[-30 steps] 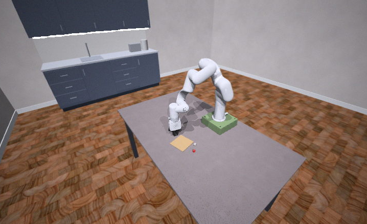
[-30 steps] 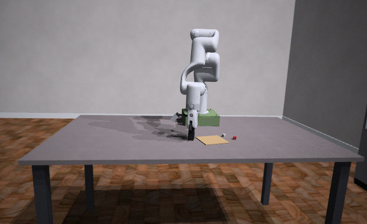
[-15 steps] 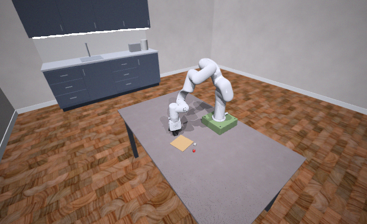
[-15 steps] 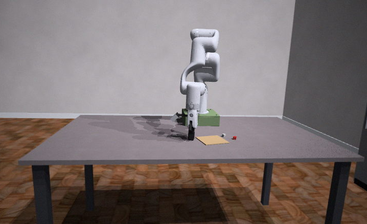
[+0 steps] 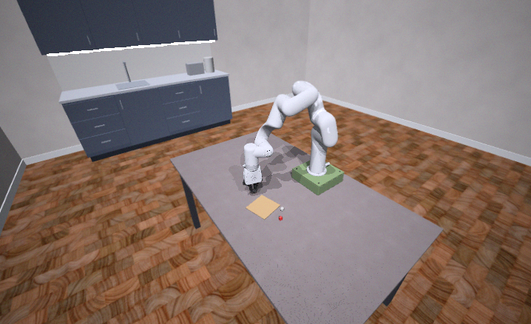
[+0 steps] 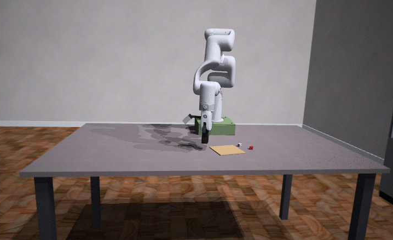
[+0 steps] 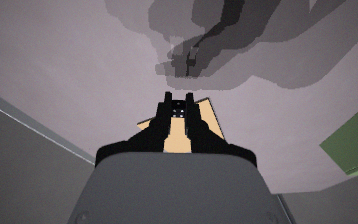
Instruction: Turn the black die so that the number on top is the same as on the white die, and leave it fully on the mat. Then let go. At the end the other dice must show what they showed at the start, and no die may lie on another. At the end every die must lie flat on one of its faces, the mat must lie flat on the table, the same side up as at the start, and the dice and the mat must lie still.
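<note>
My gripper is now 120 mm to the right of the tan mat and 60 mm above it. From my hand the other things lie so: white die 200 mm to the left, 70 mm behind, 50 mm below; red die 250 mm to the left, 50 mm below, 30 mm behind; black die 10 mm to the left, 10 mm below.
</note>
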